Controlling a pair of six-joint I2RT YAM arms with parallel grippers.
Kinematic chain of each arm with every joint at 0, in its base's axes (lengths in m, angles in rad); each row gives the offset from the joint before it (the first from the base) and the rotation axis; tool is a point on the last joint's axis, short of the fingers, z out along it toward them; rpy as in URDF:
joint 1: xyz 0 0 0.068 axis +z
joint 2: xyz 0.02 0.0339 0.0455 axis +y
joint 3: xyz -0.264 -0.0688 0 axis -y
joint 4: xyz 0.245 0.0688 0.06 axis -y
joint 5: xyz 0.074 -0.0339 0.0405 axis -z
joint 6: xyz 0.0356 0 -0.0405 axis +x
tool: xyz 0 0 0 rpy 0 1.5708 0
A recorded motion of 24 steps. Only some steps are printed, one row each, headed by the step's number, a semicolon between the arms.
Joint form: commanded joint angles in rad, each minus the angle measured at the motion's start. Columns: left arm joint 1, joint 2, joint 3, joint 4, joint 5, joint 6; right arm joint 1, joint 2, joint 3, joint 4, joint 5, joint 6.
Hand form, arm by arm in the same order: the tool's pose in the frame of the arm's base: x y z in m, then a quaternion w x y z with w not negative. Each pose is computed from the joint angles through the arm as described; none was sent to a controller.
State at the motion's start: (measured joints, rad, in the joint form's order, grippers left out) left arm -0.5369 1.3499 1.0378 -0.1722 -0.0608 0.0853; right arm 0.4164 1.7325 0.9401 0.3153 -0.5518 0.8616
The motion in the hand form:
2: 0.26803 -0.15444 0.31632 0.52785 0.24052 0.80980 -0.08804; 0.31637 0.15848 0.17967 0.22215 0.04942 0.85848 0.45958
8: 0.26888 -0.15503 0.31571 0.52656 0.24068 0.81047 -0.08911; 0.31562 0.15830 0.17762 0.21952 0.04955 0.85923 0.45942
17: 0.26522 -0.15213 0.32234 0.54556 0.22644 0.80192 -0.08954; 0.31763 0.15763 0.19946 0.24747 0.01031 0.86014 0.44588
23: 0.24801 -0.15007 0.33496 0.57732 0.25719 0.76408 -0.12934; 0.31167 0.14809 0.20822 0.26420 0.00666 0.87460 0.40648
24: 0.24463 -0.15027 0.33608 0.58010 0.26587 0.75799 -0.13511; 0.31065 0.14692 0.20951 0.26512 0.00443 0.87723 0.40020
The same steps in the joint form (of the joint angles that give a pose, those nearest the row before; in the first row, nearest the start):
2: 0.0062 -0.0153 0.0291 -0.0027 -0.0086 0.0053; -0.0056 -0.0273 -0.0469 -0.1047 -0.0102 -0.0342
8: 0.0062 -0.0108 0.0311 -0.0027 -0.0064 0.0037; -0.0055 -0.0250 -0.0521 -0.1021 -0.0127 -0.0342
17: 0.0062 -0.0368 0.0203 0.0264 -0.0247 -0.0089; -0.0087 -0.0665 -0.0009 -0.1885 -0.0033 -0.1316
23: -0.0071 -0.1144 -0.0225 0.0878 0.0618 0.0193; -0.0217 -0.1184 0.0017 -0.2884 0.0588 -0.2019
24: -0.0119 -0.1267 -0.0302 0.0930 0.0774 0.0283; -0.0230 -0.1254 0.0040 -0.3077 0.0663 -0.2153

